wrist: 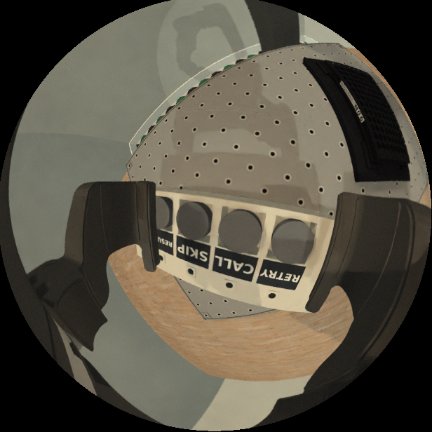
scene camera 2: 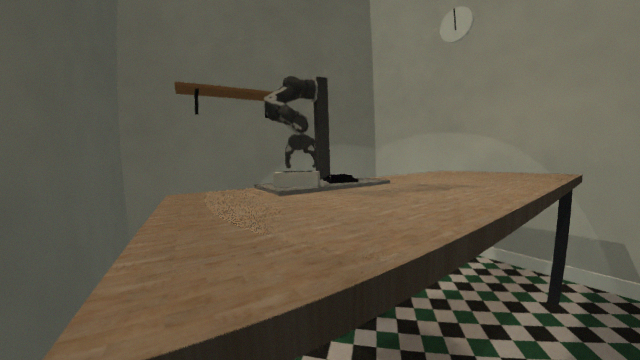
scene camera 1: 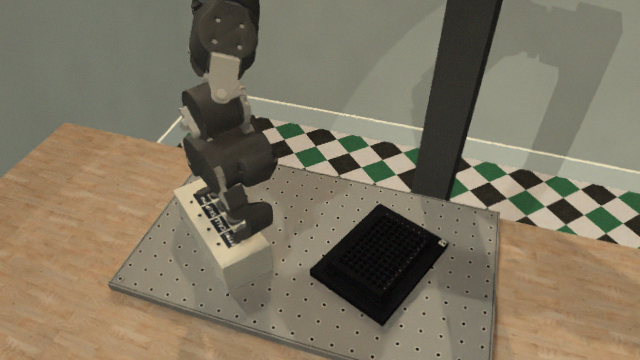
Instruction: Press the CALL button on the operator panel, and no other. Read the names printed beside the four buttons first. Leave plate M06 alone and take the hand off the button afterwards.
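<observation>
The cream operator panel point(scene camera 1: 250, 265) point(scene camera 2: 296, 180) point(wrist: 250, 291) has four grey round buttons. In the wrist view, the CALL button point(wrist: 241, 230) lies between the SKIP button point(wrist: 194, 220) and the RETRY button point(wrist: 292, 241). The RESUME button point(wrist: 162, 212) and its label are partly hidden by a finger. My gripper point(scene camera 1: 220, 215) point(scene camera 2: 301, 166) point(wrist: 230, 241) is partly open and empty, its fingers spread along the panel's length; in the scene camera 2 view the fingertips are a little above its top. The hand hides most buttons in the scene camera 1 view. Black plate M06 point(scene camera 1: 380, 255) point(scene camera 2: 341, 178) point(wrist: 380, 120) lies apart from the hand.
The panel and plate rest on a grey perforated board point(scene camera 1: 300, 312) point(wrist: 225, 165) on the wooden table point(scene camera 1: 70, 225) point(scene camera 2: 350, 225). A dark upright post point(scene camera 1: 452, 100) point(scene camera 2: 322, 130) stands at the board's back edge, behind the plate.
</observation>
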